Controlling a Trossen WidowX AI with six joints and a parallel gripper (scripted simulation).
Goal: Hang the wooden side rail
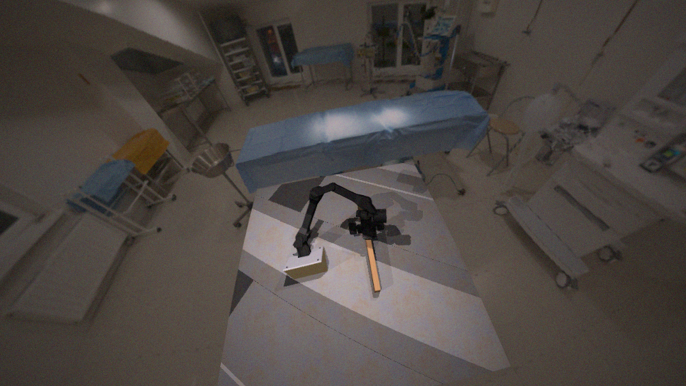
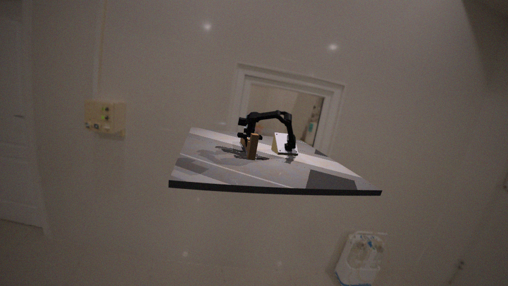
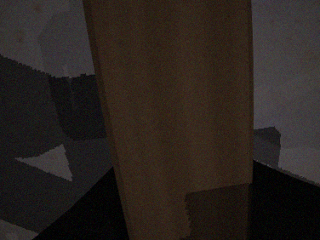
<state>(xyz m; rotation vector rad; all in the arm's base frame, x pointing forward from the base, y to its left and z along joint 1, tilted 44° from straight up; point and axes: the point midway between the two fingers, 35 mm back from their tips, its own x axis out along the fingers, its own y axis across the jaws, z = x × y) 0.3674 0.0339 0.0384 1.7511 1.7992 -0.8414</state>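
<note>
The headboard post is 1 cm ahead of my gripper tip, 14 cm to the left of it and 4 cm above it.
</note>
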